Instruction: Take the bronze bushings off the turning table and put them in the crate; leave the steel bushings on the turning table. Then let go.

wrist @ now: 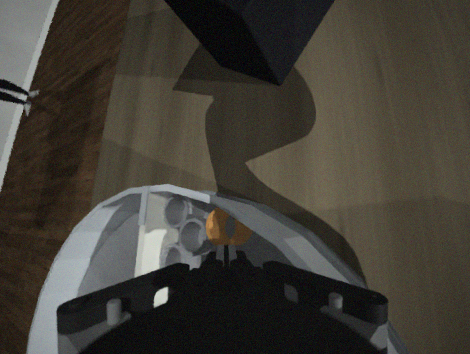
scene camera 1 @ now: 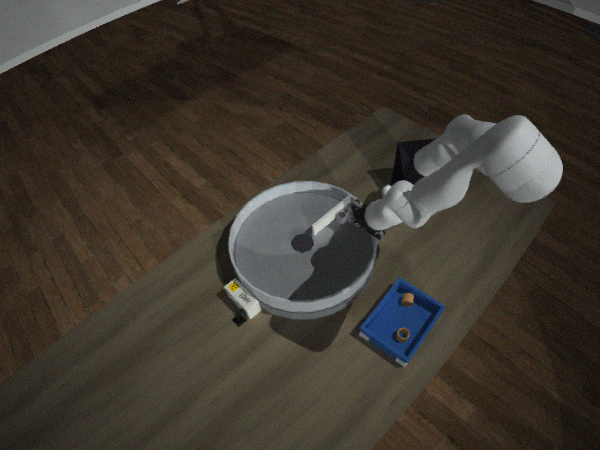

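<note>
The round grey turning table stands in the middle of the wooden table. At its far right rim, against a white bar, lie three steel bushings and one bronze bushing. One steel bushing shows in the scene view. My gripper is shut and empty. Its fingertips sit just short of the bronze bushing, touching or almost touching it. The blue crate stands right of the turning table and holds two bronze bushings.
The arm's black base block stands behind the turning table. A white control box sits at the turning table's front left. A dark hub marks its middle. The table's edge runs close behind the crate.
</note>
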